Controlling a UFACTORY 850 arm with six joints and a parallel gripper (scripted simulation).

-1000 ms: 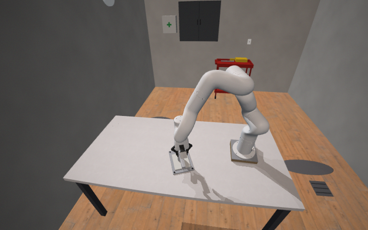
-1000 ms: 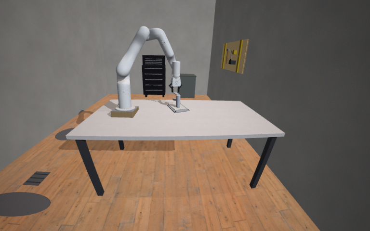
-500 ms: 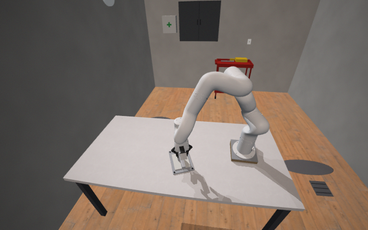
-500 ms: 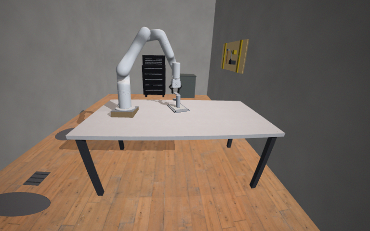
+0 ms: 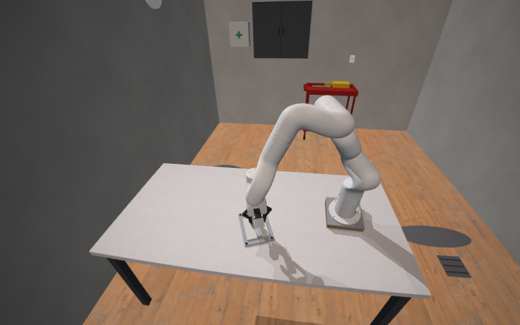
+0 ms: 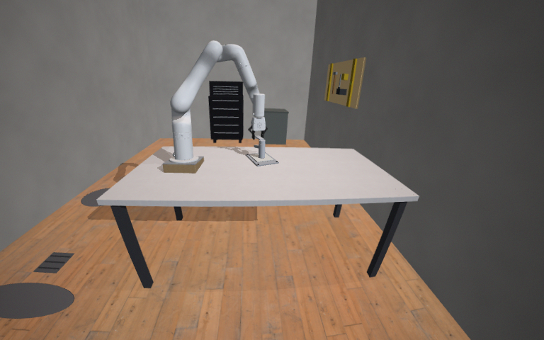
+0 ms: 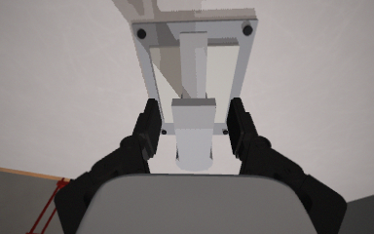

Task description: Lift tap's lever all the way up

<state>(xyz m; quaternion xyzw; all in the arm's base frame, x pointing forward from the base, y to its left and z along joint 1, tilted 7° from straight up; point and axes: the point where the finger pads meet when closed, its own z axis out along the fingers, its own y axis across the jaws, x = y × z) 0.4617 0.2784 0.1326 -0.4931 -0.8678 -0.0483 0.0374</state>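
My gripper is now 5 cm to the left of the flat lever, 3 cm short of it and 1 cm above it. From my hand the other things lie so: base plate: 15 cm below, 7 cm to the right, 4 cm ahead.
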